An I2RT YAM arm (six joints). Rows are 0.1 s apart.
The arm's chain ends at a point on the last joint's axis. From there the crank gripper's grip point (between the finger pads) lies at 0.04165 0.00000 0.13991 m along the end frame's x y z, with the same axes.
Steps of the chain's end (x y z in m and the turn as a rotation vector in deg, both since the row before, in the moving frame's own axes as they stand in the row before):
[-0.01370, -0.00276, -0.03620, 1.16, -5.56, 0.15]
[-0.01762, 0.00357, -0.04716, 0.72, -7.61, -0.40]
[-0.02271, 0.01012, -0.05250, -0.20, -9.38, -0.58]
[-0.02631, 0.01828, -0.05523, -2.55, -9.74, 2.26]
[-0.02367, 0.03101, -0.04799, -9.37, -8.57, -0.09]
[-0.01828, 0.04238, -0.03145, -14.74, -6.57, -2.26]
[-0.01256, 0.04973, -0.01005, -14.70, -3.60, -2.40]
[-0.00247, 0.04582, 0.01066, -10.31, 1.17, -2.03]
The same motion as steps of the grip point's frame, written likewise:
[-0.02745, -0.00554, -0.03285, 1.16, -5.56, 0.15]
[-0.03652, 0.00156, -0.04289, 0.72, -7.61, -0.40]
[-0.04607, 0.01031, -0.04758, -0.20, -9.38, -0.58]
[-0.05072, 0.02580, -0.05038, -2.55, -9.74, 2.26]
[-0.04487, 0.05416, -0.04523, -9.37, -8.57, -0.09]
[-0.03371, 0.07719, -0.03204, -14.74, -6.57, -2.26]
[-0.02062, 0.08399, -0.01209, -14.70, -3.60, -2.40]
[0.00078, 0.06926, 0.00766, -10.31, 1.17, -2.03]

